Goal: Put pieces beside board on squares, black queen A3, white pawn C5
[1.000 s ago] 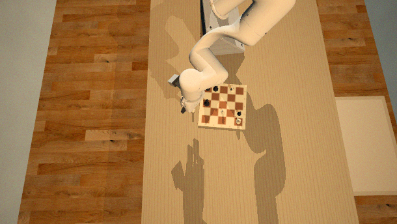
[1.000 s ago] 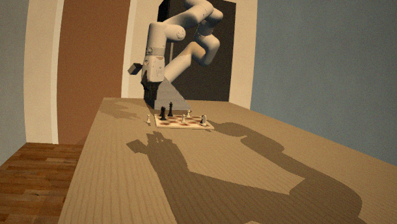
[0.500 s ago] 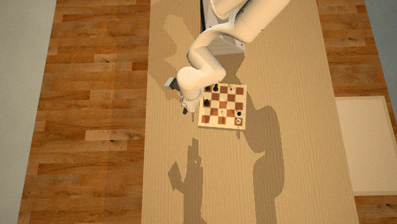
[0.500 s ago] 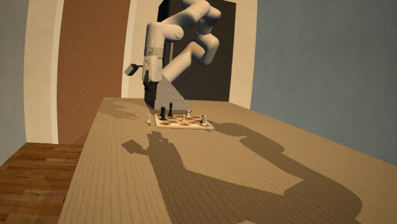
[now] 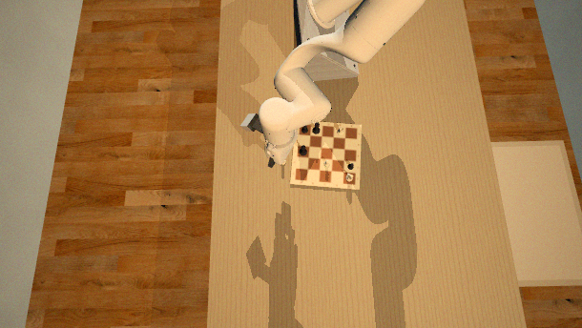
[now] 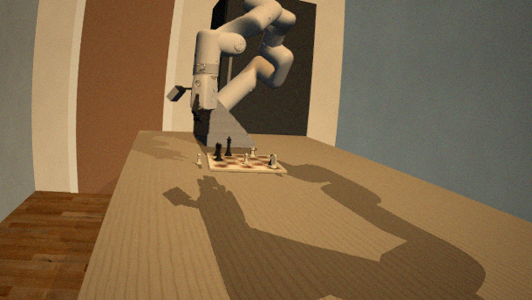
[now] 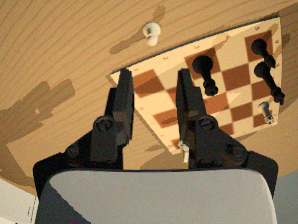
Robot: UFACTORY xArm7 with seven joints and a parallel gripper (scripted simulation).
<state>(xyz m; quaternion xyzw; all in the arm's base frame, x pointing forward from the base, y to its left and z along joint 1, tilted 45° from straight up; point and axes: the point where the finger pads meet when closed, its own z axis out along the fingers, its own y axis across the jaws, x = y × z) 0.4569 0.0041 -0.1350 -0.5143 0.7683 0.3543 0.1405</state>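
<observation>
The chessboard lies 3 cm behind my hand, 14 cm to the left of it and 11 cm below it. Also, from my hand: black pawn: 1 cm ahead, 22 cm to the left, 9 cm below.
</observation>
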